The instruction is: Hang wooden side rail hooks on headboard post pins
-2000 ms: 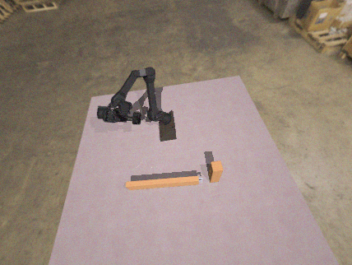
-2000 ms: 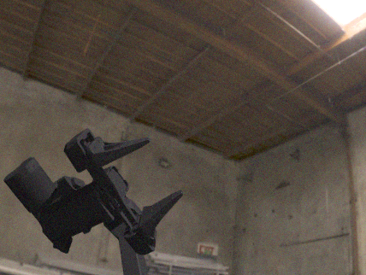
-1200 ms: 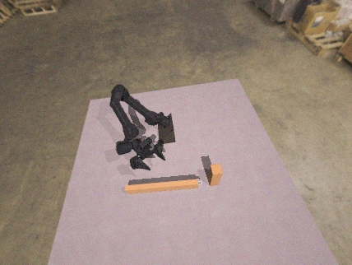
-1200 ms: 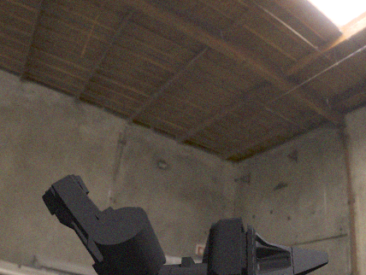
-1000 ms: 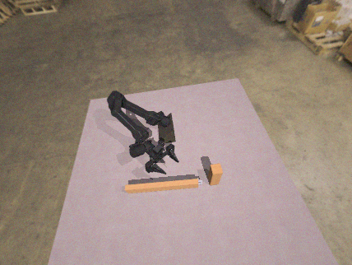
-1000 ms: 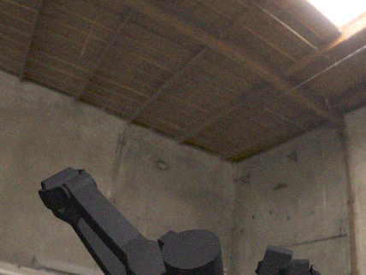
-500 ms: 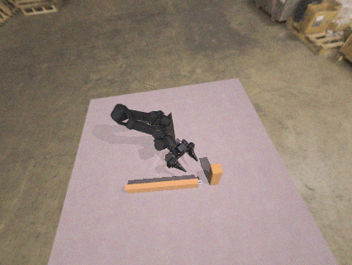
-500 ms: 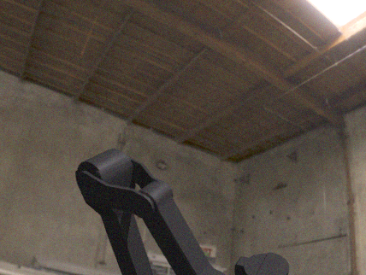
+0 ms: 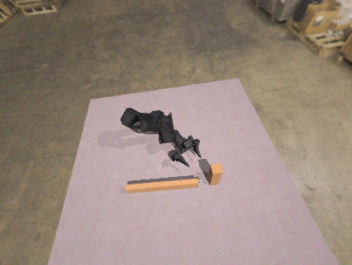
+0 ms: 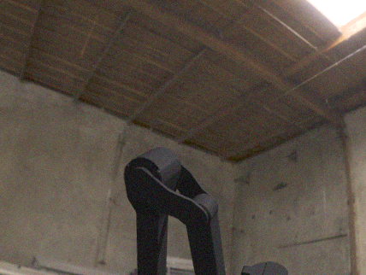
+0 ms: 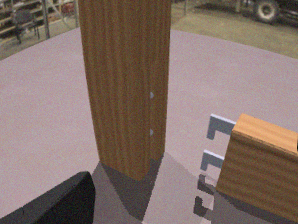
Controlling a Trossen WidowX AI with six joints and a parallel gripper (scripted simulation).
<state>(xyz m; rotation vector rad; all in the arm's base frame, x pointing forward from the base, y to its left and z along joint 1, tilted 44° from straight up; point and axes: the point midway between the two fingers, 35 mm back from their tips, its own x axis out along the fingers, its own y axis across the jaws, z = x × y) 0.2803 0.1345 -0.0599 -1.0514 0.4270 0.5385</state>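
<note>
Right now my gripper tip is 10 cm to the right of the headboard post, 7 cm short of it and 2 cm above it.
</note>
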